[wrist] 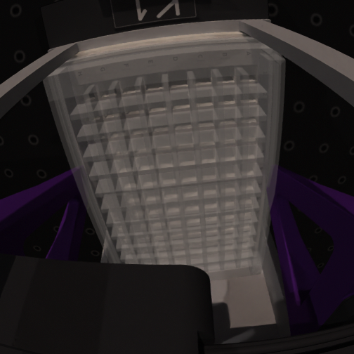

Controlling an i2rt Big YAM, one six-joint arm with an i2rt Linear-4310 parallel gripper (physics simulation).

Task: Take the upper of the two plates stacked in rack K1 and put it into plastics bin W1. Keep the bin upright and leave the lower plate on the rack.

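Note:
The upper plate point(175, 145), clear and with a grid of square wells, fills the middle of the wrist view. The purple fingers of my gripper point(177, 172) stand at its left and right long sides. My gripper is shut on this plate. The plate is over rack K1 point(310, 60), whose pale bars run outward at the upper left and upper right. The lower plate cannot be told apart clearly through the clear wells. Bin W1 does not show in the wrist view.
A dark label plate point(175, 21) with K1 markings, seen upside down, is at the top beyond the plate's far edge. A dark surface with small round holes point(315, 125) lies on both sides. A dark rounded part point(105, 305) hides the lower left, and a pale flat surface point(252, 300) shows beside it.

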